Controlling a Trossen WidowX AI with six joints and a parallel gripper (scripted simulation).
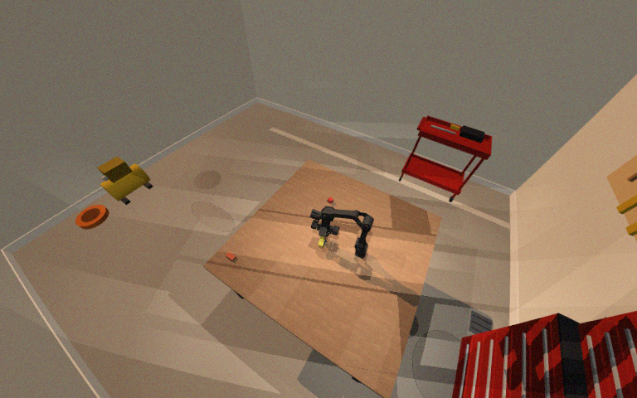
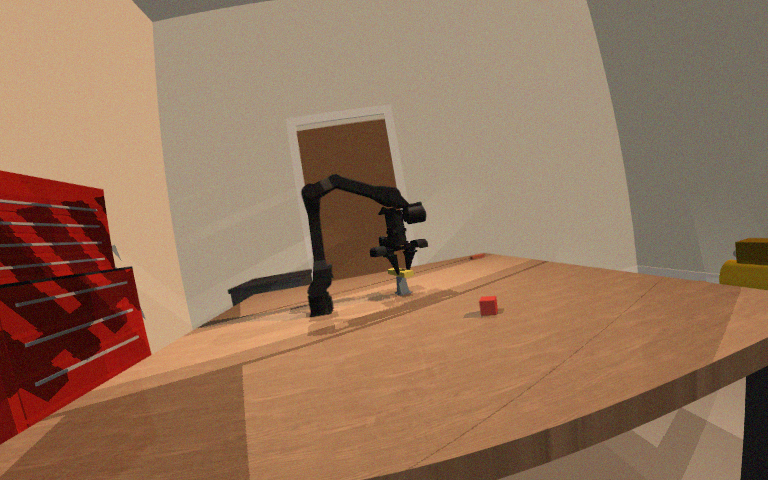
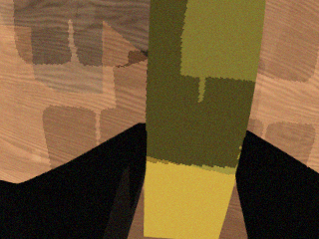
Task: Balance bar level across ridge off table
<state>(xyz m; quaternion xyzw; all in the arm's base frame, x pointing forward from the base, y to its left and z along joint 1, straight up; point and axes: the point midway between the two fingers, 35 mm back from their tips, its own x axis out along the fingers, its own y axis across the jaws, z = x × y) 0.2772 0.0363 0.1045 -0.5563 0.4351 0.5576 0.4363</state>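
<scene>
Now: the yellow bar 10 mm behind my gripper tip and 30 mm to the left of it. From my gripper tip the other things lie so: flat orange-red block 460 mm ahead, 460 mm to the left, 60 mm below; red cube 130 mm ahead, 330 mm to the right, 50 mm below.
</scene>
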